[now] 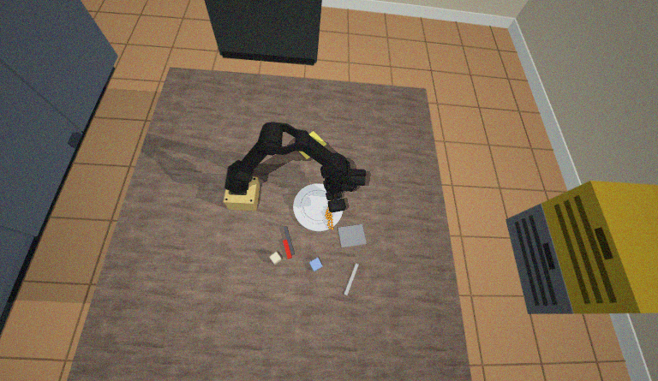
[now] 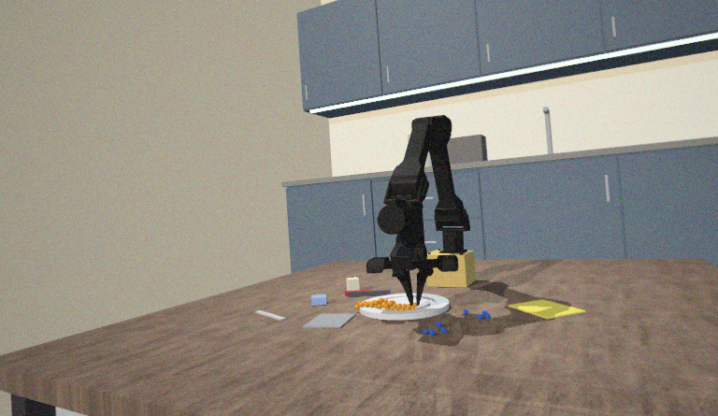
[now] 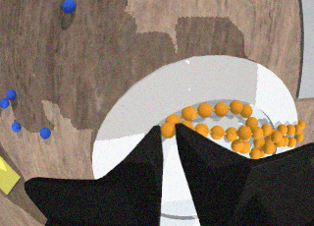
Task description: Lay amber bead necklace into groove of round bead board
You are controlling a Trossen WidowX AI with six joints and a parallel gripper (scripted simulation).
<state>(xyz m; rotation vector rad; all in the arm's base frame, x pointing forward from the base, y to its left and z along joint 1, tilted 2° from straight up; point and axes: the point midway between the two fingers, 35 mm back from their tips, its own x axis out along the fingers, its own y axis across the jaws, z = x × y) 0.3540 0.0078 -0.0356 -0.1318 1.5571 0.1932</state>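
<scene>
Right now my gripper tip is 9 cm short of the grey square tile, 16 cm to the left of it and 2 cm above it. Also, from my gripper tip: yellow sheet: 9 cm behind, 25 cm to the left, 2 cm below; red stick: 16 cm behind, 20 cm to the right, 1 cm below; light blue cube: 5 cm behind, 27 cm to the right, 1 cm below.
</scene>
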